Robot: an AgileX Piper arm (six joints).
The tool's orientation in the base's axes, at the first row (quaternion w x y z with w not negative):
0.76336 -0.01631 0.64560 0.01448
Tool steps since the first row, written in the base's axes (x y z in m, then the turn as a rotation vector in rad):
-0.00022 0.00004 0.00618 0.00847 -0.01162 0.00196
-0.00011 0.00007 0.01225 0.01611 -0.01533 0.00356
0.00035 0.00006 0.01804 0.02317 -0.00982 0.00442
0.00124 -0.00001 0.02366 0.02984 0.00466 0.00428
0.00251 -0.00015 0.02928 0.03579 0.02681 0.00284
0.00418 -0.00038 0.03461 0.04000 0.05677 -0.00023
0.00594 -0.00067 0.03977 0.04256 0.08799 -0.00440
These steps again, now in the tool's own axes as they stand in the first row. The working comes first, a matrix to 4 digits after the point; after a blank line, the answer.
The tool's axes in the first row as the columns of a matrix, in the base's axes (used below as rounded here):
0.1660 -0.0432 0.9852
0.0010 0.9990 0.0436
-0.9861 -0.0062 0.1659

-0.00613 0.00001 0.00081 -0.00054 -0.01199 0.00816
-0.01210 0.00000 0.00193 -0.00085 -0.01603 0.01579
-0.01773 -0.00007 0.00334 -0.00052 -0.01084 0.02313
-0.02313 -0.00021 0.00515 0.00074 0.00334 0.03031
-0.02846 -0.00044 0.00732 0.00317 0.02522 0.03690
-0.03344 -0.00077 0.00984 0.00692 0.05499 0.04185
-0.03823 -0.00117 0.01242 0.01149 0.08609 0.04504

